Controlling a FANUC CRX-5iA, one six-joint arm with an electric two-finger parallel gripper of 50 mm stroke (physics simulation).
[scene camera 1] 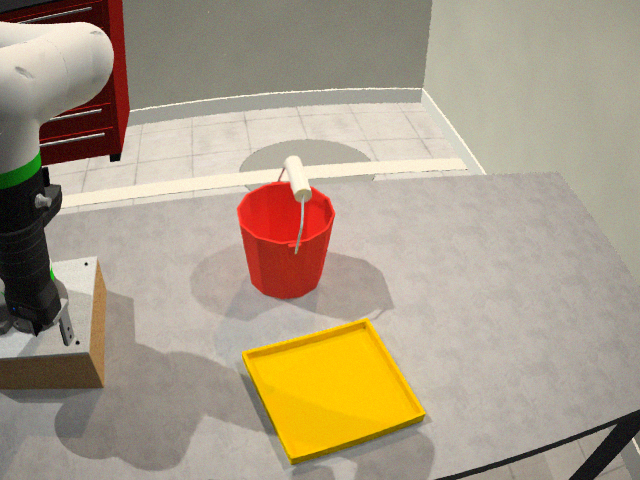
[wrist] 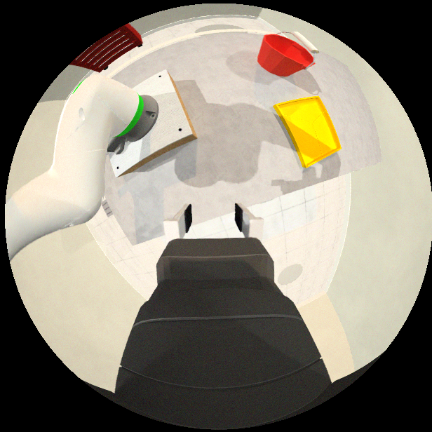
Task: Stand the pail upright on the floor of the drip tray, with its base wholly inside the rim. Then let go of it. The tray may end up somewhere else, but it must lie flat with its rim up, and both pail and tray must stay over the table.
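Places are measured from the arm's base along level axes (x ahead, y left, z up), in centimetres.
Pixels of known places: gripper, fingertip midpoint: (scene camera 1: 53, 336).
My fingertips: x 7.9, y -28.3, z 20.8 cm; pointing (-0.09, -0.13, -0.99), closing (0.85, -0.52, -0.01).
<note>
For each thing: its top centre in the pictures, then the offset to it from my fingertips. "pt": a spot on its surface instead. Level surfaces: height alone.
- red pail, surface spot: (scene camera 1: 286, 266) pt dz -21.0, dx +43.6, dy +22.7 cm
- white grip, top centre: (scene camera 1: 297, 171) dz -5.8, dx +48.5, dy +30.2 cm
- yellow drip tray, top centre: (scene camera 1: 332, 385) dz -28.4, dx +42.9, dy -0.8 cm
- table, surface height: dz -30.9 cm
The red pail (scene camera 1: 286, 266) (wrist: 284, 56) stands upright on the table, behind the yellow drip tray in the scene view. Its wire handle is raised, with the white grip (scene camera 1: 297, 178) (wrist: 306, 43) above the pail's rim. The yellow drip tray (scene camera 1: 330, 384) (wrist: 311, 131) lies flat with its rim up, apart from the pail. Its floor is bare. My gripper (scene camera 1: 52, 333) (wrist: 212, 212) is open and empty. In the scene view it is at the far left, well away from pail and tray; one finger shows clearly there and the other is hard to make out.
The robot's base block (scene camera 1: 97, 330) (wrist: 167, 117), with a white top and brown sides, stands on the table (scene camera 1: 491, 310) (wrist: 220, 65) at the left. The table's front edge runs near the tray. A red drawer cabinet (scene camera 1: 116, 77) (wrist: 112, 47) stands on the floor beyond the table.
</note>
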